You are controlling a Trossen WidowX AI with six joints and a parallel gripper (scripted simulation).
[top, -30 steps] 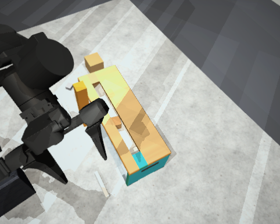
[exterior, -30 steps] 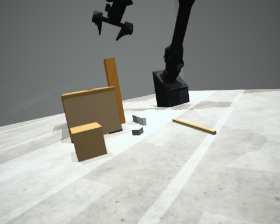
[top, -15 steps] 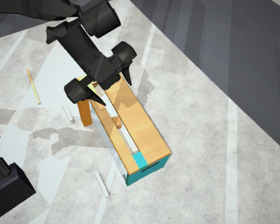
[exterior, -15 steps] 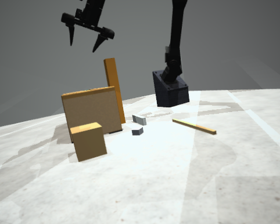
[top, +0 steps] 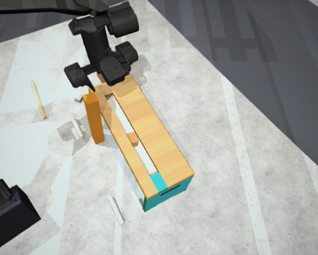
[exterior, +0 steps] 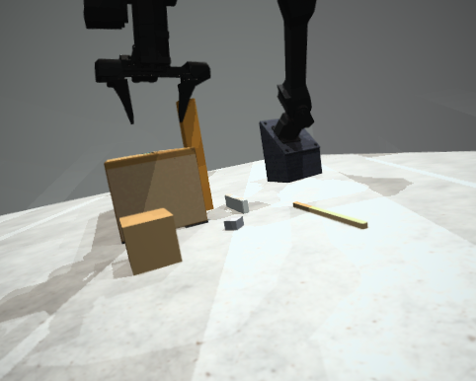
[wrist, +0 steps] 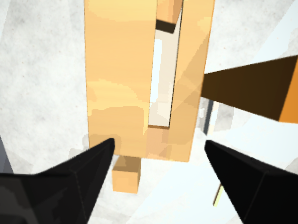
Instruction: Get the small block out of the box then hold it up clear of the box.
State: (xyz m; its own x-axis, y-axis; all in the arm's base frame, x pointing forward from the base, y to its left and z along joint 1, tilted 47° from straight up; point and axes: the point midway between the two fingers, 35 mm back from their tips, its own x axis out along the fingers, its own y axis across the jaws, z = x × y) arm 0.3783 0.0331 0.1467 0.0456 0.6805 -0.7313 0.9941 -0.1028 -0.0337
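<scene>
The orange block is 15 cm to the right of my gripper tip, 9 cm below it and 2 cm behind it. The rest, counted from my gripper tip: thin yellow stick: 21 cm to the left, 18 cm below, 16 cm behind; then grey block: 17 cm below, 13 cm to the left, 5 cm behind.
</scene>
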